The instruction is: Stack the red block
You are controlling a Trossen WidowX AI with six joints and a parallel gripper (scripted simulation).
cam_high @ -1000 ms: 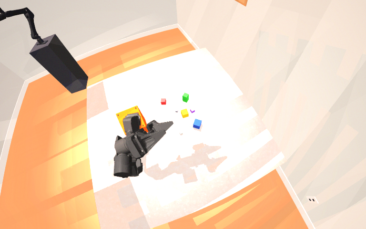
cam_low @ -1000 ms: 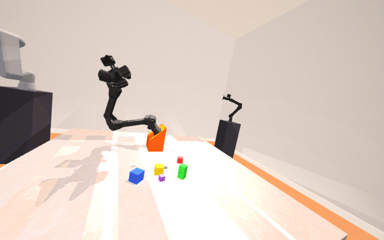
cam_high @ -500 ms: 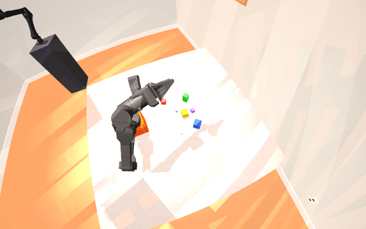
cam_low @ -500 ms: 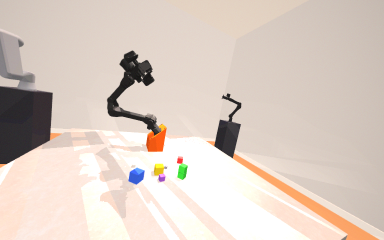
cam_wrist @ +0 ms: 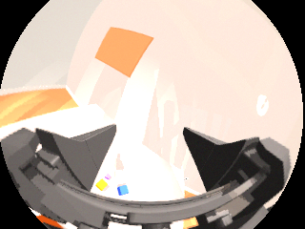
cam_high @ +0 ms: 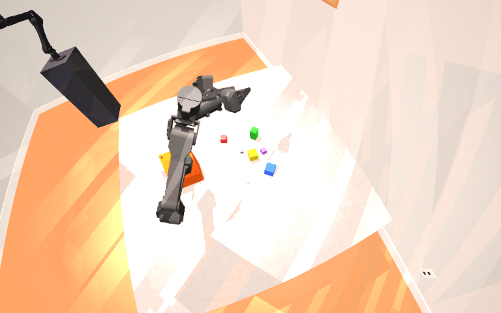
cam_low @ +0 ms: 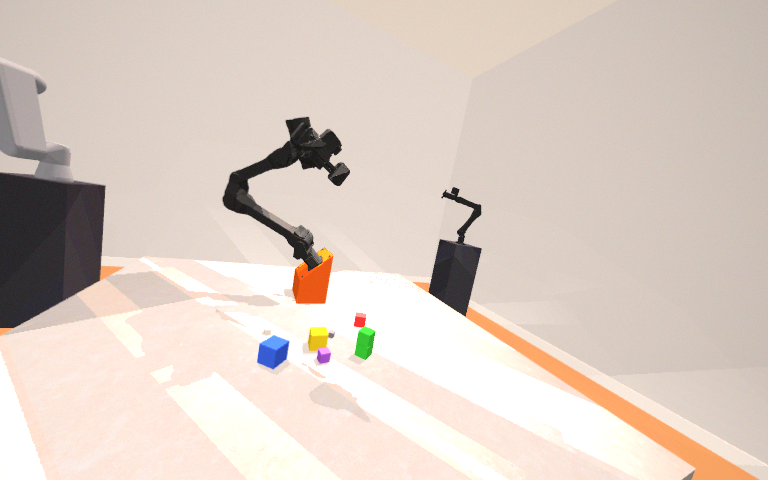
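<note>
My gripper tip is now 10 cm past the red block, 17 cm to the right of it and 48 cm above it. Round my gripper tip: blue cube: 9 cm ahead, 8 cm to the right, 48 cm below; then small purple cube: 9 cm ahead, 3 cm to the left, 49 cm below; then yellow cube: 3 cm ahead, 2 cm to the left, 48 cm below.
</note>
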